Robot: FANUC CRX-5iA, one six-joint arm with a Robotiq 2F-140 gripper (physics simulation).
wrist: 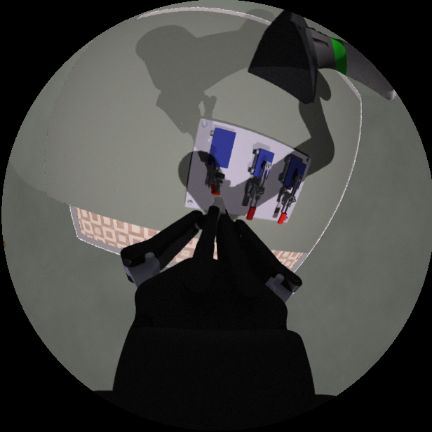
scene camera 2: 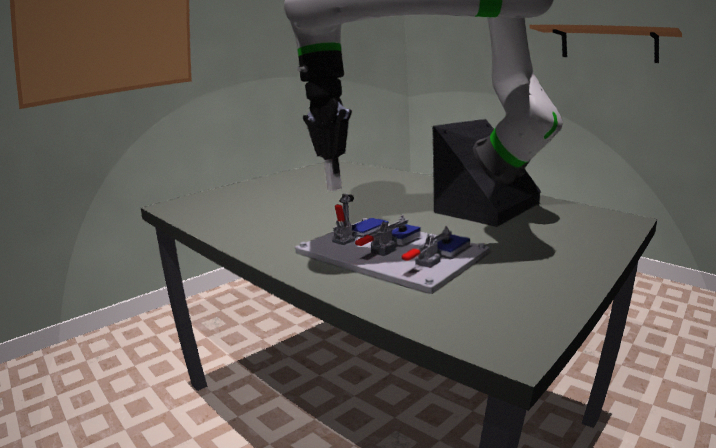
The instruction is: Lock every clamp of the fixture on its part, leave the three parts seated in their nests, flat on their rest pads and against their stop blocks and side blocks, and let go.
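Where they show: gripper, fingertip midpoint: (scene camera 2: 334, 189); arm's base, origin of the base link: (scene camera 2: 493, 162).
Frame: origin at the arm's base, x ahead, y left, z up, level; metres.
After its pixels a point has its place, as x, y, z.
Observation:
The fixture plate (scene camera 2: 390, 266) {0.510, 0.111, -0.117} (wrist: 196, 185) holds three blue parts. The largest blue part (scene camera 2: 369, 226) {0.409, -0.063, -0.100} (wrist: 223, 147) lies beside a clamp (scene camera 2: 343, 232) {0.491, -0.054, -0.092} (wrist: 215, 177) whose arm stands upright, off the part, with its red handle (scene camera 2: 340, 212) {0.494, -0.056, -0.047} (wrist: 215, 190) raised. The middle clamp (scene camera 2: 383, 243) {0.475, 0.056, -0.093} (wrist: 256, 189) has its arm down over the middle blue part (scene camera 2: 410, 232) {0.392, 0.050, -0.092} (wrist: 260, 167), red handle low. The third clamp (scene camera 2: 428, 255) {0.461, 0.165, -0.094} (wrist: 289, 194) has its arm down over the third blue part (scene camera 2: 458, 243) {0.367, 0.164, -0.096} (wrist: 291, 177), red handle low. My gripper (scene camera 2: 333, 188) {0.502, -0.060, 0.004} (wrist: 217, 204) is shut and empty, above the upright clamp. Contact with the rest pads is too small to tell.
The plate lies on the table (scene camera 2: 475, 306) {0.508, 0.318, -0.131} (wrist: 115, 150). The dark robot base (scene camera 2: 464, 184) {0.141, 0.003, -0.038} (wrist: 285, 60) stands on the table behind the plate. The upright clamp arm projects above the plate, below my fingertips.

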